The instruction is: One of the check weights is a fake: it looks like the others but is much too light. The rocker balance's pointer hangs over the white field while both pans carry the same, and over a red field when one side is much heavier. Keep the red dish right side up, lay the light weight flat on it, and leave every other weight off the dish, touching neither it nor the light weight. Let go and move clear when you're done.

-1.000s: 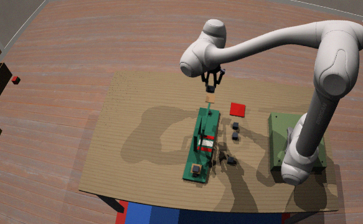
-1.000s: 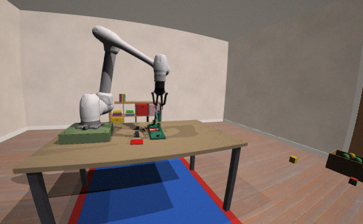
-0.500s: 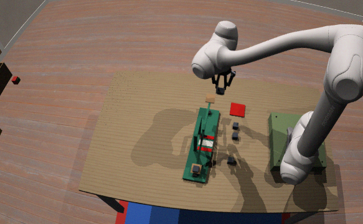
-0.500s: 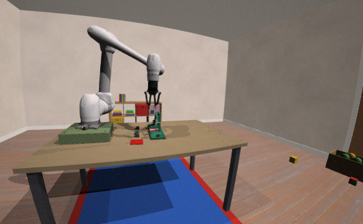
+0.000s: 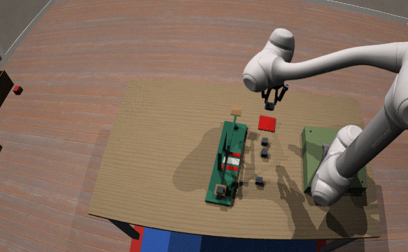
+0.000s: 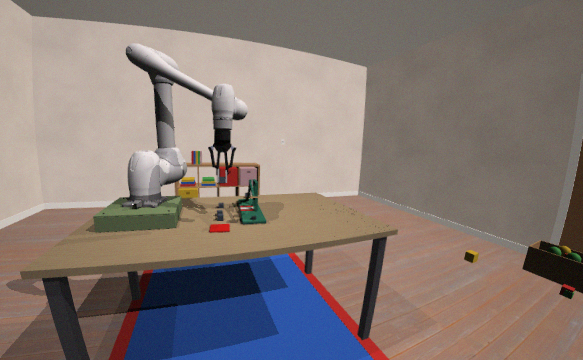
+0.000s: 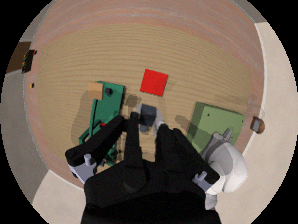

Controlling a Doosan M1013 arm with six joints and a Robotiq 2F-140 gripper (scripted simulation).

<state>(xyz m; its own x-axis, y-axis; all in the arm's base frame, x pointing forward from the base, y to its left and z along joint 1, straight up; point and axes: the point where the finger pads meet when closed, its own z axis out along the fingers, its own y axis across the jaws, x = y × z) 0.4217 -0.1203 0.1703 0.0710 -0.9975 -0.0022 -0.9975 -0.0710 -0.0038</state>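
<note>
Right now the red dish is 240 mm below my hand, 60 mm to the right of it and 10 mm behind it. The rest, counted from my hand: green rocker balance: 210 mm to the left, 150 mm below, 140 mm ahead.
</note>
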